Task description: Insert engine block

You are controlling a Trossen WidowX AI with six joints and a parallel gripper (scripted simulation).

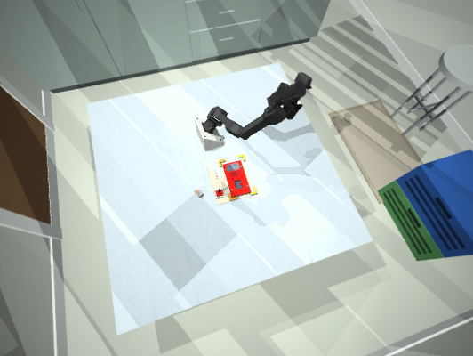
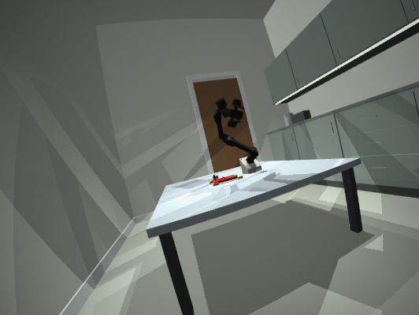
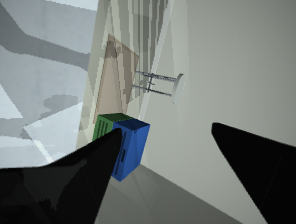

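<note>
Right now the engine block is 13 cm ahead of my gripper tip, 57 cm to the right of it and 43 cm below it.
</note>
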